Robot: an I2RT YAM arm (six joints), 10 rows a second.
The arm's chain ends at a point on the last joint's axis. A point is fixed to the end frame.
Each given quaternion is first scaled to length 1.
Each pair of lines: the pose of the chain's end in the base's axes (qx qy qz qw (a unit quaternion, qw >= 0); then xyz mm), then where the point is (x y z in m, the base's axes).
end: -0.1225 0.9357 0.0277 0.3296 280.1 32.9 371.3
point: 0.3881 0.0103 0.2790
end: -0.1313 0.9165 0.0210 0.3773 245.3 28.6 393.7
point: 0.3627 0.0071 0.3133
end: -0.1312 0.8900 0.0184 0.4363 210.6 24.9 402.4
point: 0.3374 0.0045 0.3375
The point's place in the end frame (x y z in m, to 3 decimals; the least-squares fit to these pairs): -0.019 -0.046 0.135
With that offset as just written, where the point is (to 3 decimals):
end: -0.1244 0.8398 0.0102 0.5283 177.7 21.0 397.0
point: 0.315 0.000 0.360
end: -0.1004 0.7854 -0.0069 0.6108 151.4 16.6 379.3
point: 0.292 -0.010 0.369
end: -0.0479 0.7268 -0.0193 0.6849 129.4 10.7 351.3
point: 0.267 -0.028 0.366
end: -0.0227 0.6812 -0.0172 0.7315 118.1 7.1 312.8
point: 0.252 -0.036 0.344
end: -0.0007 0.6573 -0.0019 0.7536 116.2 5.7 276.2
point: 0.247 -0.040 0.314
